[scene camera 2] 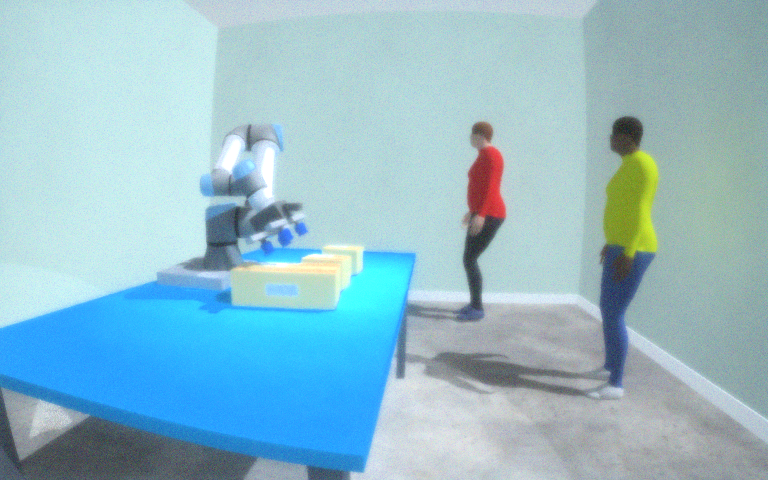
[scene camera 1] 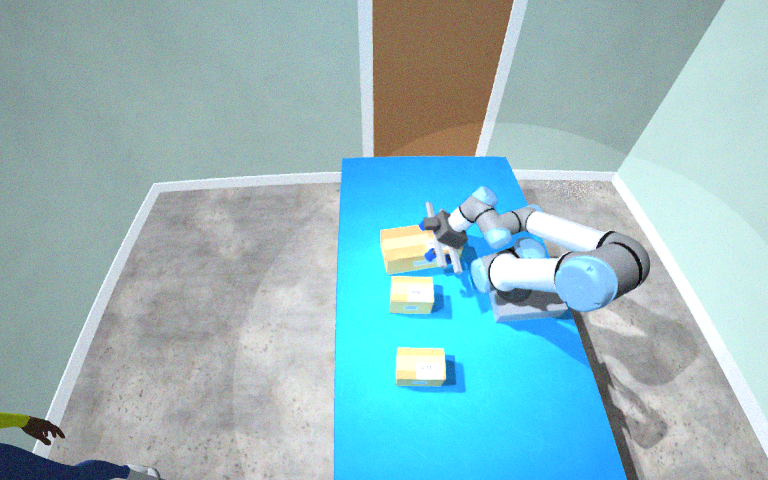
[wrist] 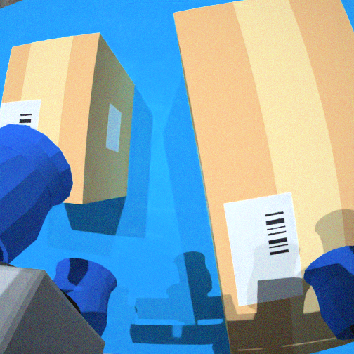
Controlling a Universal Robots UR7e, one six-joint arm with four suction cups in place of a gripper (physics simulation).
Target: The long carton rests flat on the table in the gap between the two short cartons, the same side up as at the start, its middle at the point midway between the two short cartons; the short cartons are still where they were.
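Frame: origin at the arm's base, x ahead, y left, z up, level; centimetres.
Where they show: hand, tool point: (scene camera 2: 287, 242) (scene camera 1: 432, 244); arm's base, link origin: (scene camera 2: 223, 266).
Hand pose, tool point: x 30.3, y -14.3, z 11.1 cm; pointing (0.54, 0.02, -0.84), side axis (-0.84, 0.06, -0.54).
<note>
Each offset is from my tool point to the top centre of the thing. Level surfaces: height alone.
The long carton @[dz -6.1, dx +2.3, dy -7.4 cm] (scene camera 1: 399, 249) (scene camera 2: 249, 285) (wrist: 240, 100) lies flat with its label up, at the door end of the row in scene view 1, outside the gap between the short cartons. One short carton @[dz -6.1, dx +9.2, dy +13.8 cm] (scene camera 1: 403, 294) (wrist: 50, 75) is close beside it, a narrow strip of table between them. The other short carton @[dz -6.1, dx +10.3, dy +40.4 cm] (scene camera 1: 410, 366) (scene camera 2: 356, 260) stands farther along, across a wider gap. My gripper (scene camera 1: 437, 240) (scene camera 2: 283, 236) (wrist: 200, 280) is open, its suction off. It hangs tilted above the label end of the long carton, its blue cups apart from it. The arm hides part of that end in scene view 1.
The blue table @[dz -16.4 cm] (scene camera 1: 368, 441) (scene camera 2: 198, 362) bears the cartons and the arm's grey base plate (scene camera 1: 532, 314) (scene camera 2: 192, 277) at one side. A person in red (scene camera 2: 485, 181) and a person in yellow (scene camera 2: 631, 203) stand on the floor beyond the table's other long edge.
</note>
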